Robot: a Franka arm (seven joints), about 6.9 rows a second.
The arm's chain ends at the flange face. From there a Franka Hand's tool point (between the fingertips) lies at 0.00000 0.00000 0.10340 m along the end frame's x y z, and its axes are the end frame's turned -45 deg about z.
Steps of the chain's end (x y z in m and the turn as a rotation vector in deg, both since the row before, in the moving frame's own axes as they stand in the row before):
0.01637, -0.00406, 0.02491, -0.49, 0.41, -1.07
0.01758, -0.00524, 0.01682, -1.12, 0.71, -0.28
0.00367, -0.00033, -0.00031, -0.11, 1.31, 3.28
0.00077, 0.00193, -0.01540, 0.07, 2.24, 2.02
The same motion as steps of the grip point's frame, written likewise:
0.01435, 0.00985, 0.02490, -0.64, -0.06, -1.07
0.01562, 0.01106, 0.01679, -1.29, -0.29, -0.28
0.00431, 0.00422, -0.00034, -1.00, 0.85, 3.28
0.00208, 0.00473, -0.01548, -1.53, 1.63, 2.02

